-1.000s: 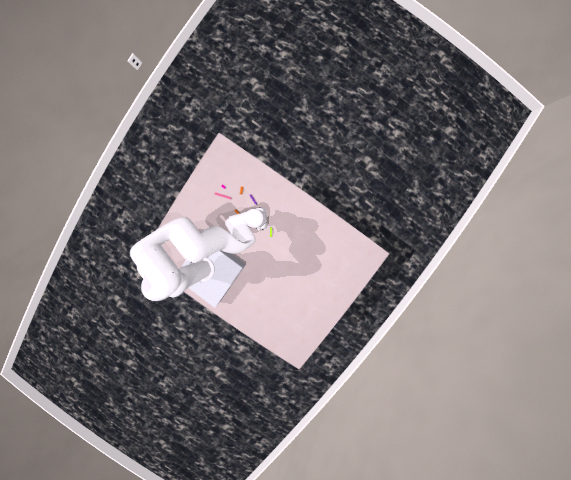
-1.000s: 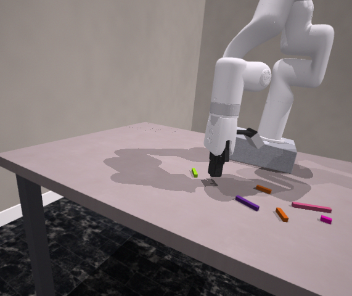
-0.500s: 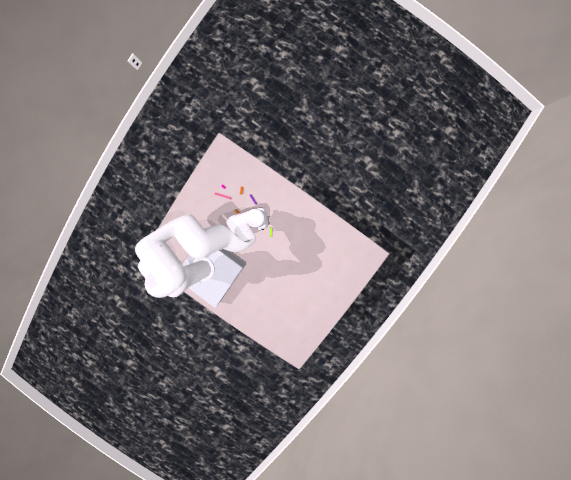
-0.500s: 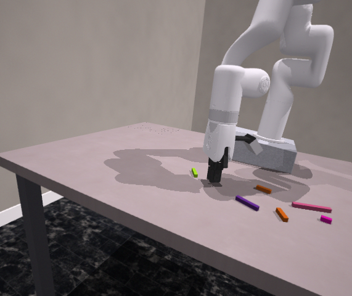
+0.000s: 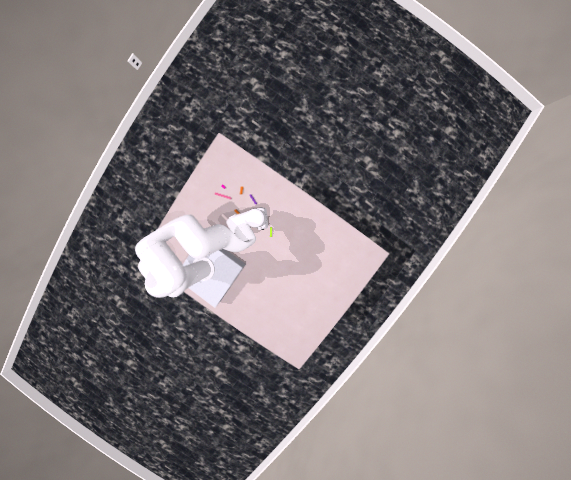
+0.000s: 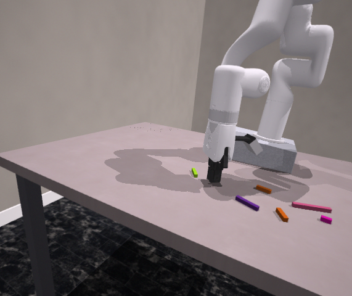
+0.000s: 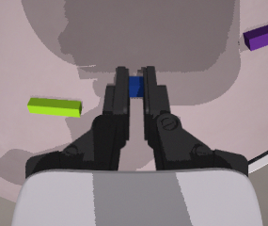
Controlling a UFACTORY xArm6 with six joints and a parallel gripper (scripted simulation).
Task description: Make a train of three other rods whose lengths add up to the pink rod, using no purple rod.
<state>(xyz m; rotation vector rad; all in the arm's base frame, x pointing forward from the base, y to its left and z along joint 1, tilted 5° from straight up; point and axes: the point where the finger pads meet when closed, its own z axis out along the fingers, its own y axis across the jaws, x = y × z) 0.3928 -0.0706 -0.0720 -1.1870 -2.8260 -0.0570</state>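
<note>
Right now my hand is 20 mm above the blue rod. Also, from my hand: lime rod (30 mm behind, 70 mm to the right, 30 mm below); purple rod (40 mm ahead, 110 mm to the left, 30 mm below); pink rod (50 mm behind, 250 mm to the left, 30 mm below).
</note>
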